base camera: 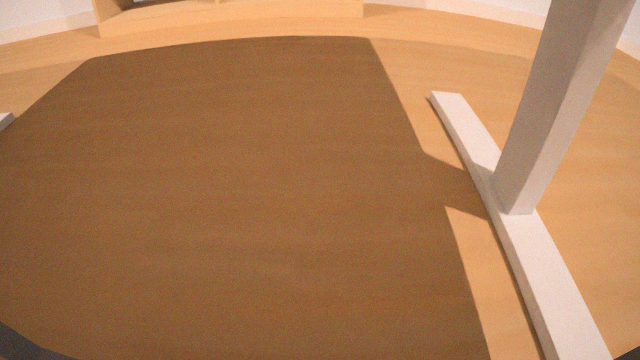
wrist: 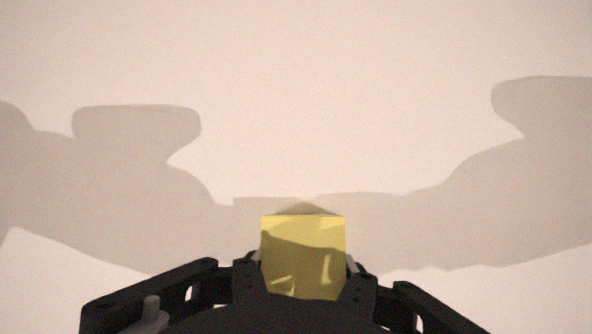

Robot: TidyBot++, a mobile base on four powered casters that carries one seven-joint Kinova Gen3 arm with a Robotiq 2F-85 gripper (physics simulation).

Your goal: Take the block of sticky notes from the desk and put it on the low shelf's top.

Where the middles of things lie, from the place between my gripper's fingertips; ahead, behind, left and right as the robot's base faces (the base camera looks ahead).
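My hand is 1 cm short of the yellow block of sticky notes [wrist: 303,256], and it is also 2 cm below the notes.
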